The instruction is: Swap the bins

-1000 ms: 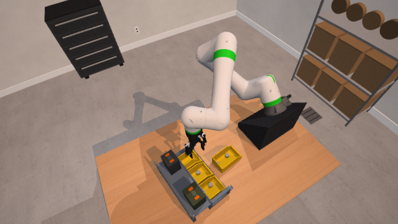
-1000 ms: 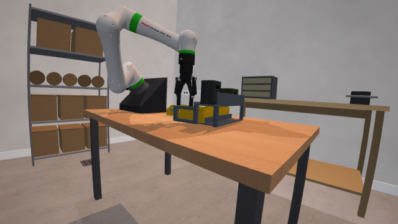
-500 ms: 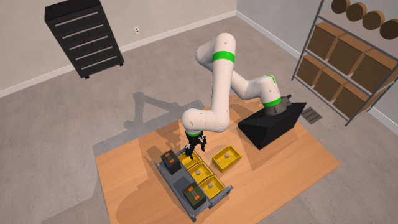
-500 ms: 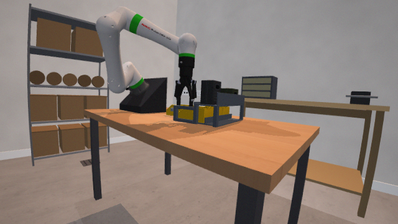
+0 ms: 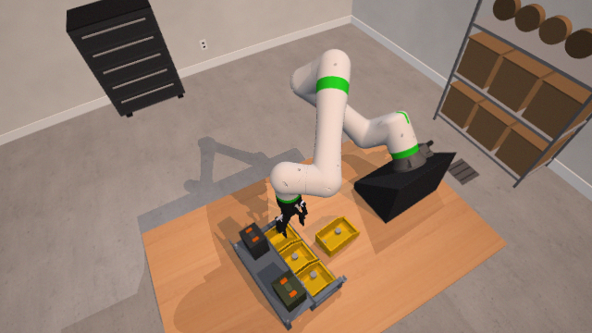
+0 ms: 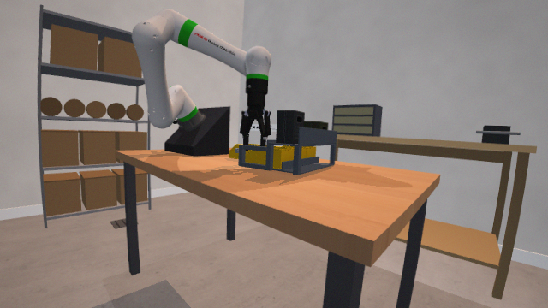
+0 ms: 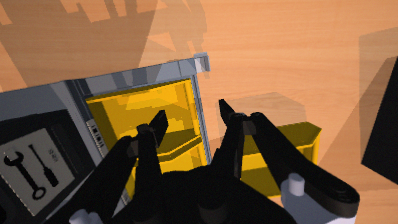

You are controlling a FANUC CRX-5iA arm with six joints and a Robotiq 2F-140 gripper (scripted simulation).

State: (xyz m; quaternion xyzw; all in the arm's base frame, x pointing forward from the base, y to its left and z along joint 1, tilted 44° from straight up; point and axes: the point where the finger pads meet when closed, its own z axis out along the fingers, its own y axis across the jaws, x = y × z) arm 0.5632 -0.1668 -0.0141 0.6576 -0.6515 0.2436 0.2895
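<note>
Now: the grey round part 170 mm behind my hand, 100 mm to the left of it and 70 mm below it. From my hand the other things lie so: grey shelf 100 mm ahead, 120 mm to the left, 10 mm below.
</note>
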